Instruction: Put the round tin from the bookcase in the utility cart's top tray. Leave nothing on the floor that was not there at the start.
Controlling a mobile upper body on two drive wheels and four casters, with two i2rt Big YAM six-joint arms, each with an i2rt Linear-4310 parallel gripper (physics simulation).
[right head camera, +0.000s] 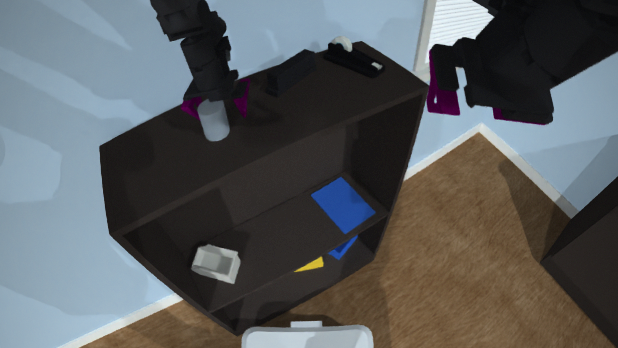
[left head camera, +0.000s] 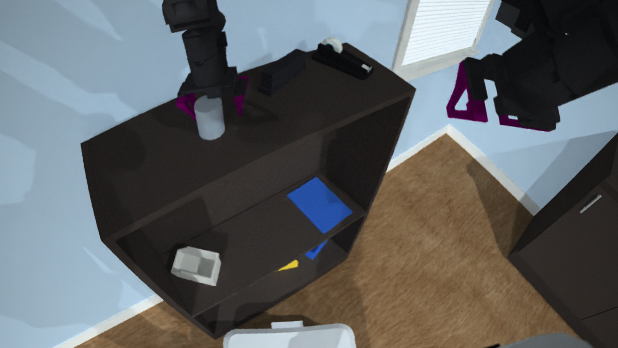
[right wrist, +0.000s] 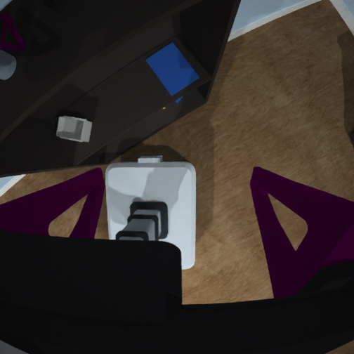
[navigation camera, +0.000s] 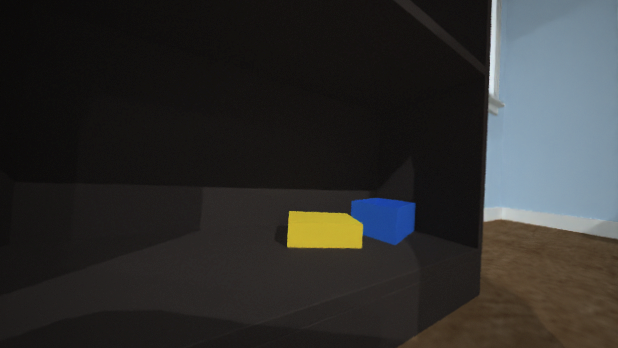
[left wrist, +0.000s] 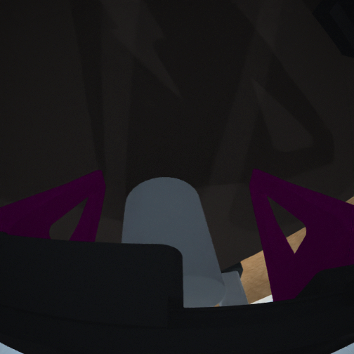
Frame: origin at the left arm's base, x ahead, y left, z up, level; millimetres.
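Seen in the pictures: left gripper, fingertip midpoint: (right head camera: 224, 118); right gripper, fingertip midpoint: (right head camera: 463, 110) (left head camera: 475, 116).
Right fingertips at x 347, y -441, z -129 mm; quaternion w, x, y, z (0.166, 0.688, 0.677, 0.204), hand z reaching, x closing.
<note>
Pixels of each thing's top centre, then the offset from my right fingertips to it. "pt": a spot on its surface instead.
- plain grey cylinder at its top centre: (left head camera: 207, 103) (right head camera: 210, 106) 210 mm ahead, 371 mm left, 151 mm down
- dark bookcase at a spot on its surface: (left head camera: 150, 175) (right head camera: 157, 175) pt 99 mm ahead, 484 mm left, 221 mm down
- black block at its top centre: (left head camera: 284, 61) (right head camera: 291, 62) 382 mm ahead, 218 mm left, 167 mm down
- black stapler at its top centre: (right head camera: 354, 41) (left head camera: 345, 43) 460 mm ahead, 58 mm left, 151 mm down
- tape roll at its top centre: (right head camera: 341, 37) (left head camera: 332, 38) 486 mm ahead, 89 mm left, 151 mm down
- white bin at a spot on its surface: (left head camera: 196, 265) pt 156 mm ahead, 524 mm left, 785 mm down
- blue item at its top centre: (right head camera: 343, 203) (left head camera: 319, 203) 404 mm ahead, 64 mm left, 789 mm down
- yellow box at its top centre: (navigation camera: 322, 217) (right head camera: 306, 257) 340 mm ahead, 214 mm left, 1136 mm down
The round tin, a plain grey cylinder (left head camera: 210, 120) (right head camera: 215, 122) (left wrist: 167, 215) (right wrist: 6, 66), stands upright on top of the dark bookcase (left head camera: 150, 175) (right head camera: 165, 175) (right wrist: 125, 30). My left gripper (left head camera: 215, 107) (right head camera: 220, 109) (left wrist: 177, 177) is open at the tin, from the wall side. In the left wrist view the tin shows between the two spread fingers, nearer the one at the left, and the palm hides part of it. My right gripper (left head camera: 492, 120) (right head camera: 475, 114) (right wrist: 177, 175) is open and empty, out beyond the bookcase's right end. The utility cart does not show in any view.
On the bookcase top are a black block (left head camera: 283, 72) (right head camera: 291, 72), a black stapler (left head camera: 342, 61) (right head camera: 354, 60) and a tape roll (left head camera: 332, 45). Its shelves hold a white bin (left head camera: 196, 265), a blue item (left head camera: 320, 204) and a yellow box (navigation camera: 325, 230). A dark cabinet (left head camera: 570, 250) stands at the right.
</note>
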